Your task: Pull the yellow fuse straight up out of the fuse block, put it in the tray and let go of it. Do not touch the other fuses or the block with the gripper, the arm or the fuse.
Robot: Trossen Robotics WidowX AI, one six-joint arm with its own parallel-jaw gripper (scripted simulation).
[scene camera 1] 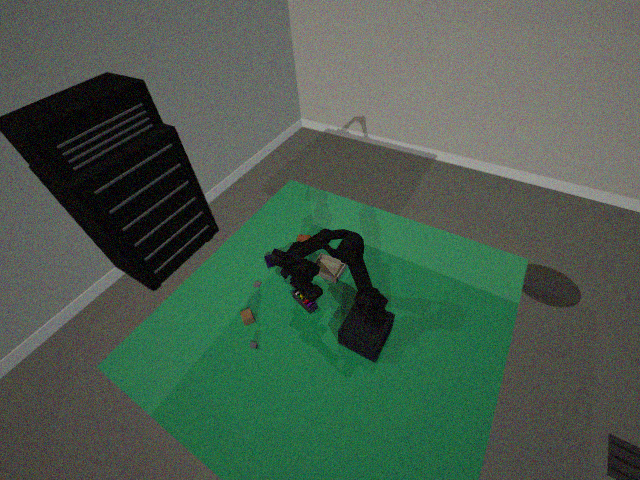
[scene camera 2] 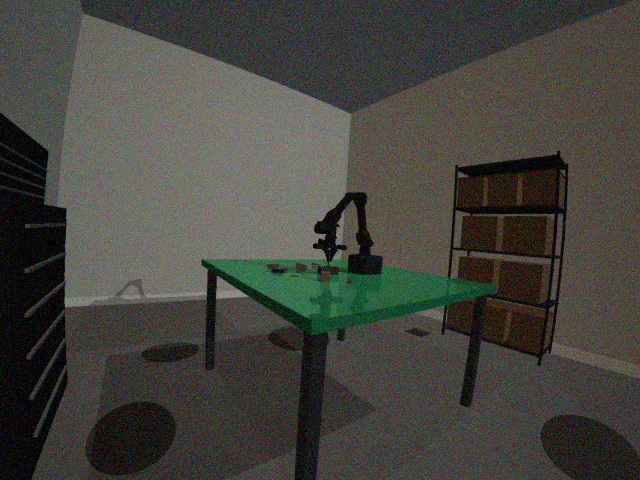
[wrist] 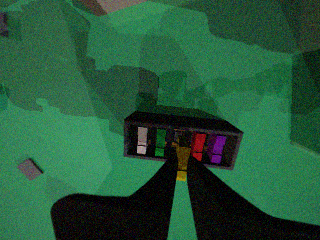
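My gripper (scene camera 1: pixel 303 293) is holding a yellow fuse, and the wrist view shows me my gripper (wrist: pixel 181 160) too.
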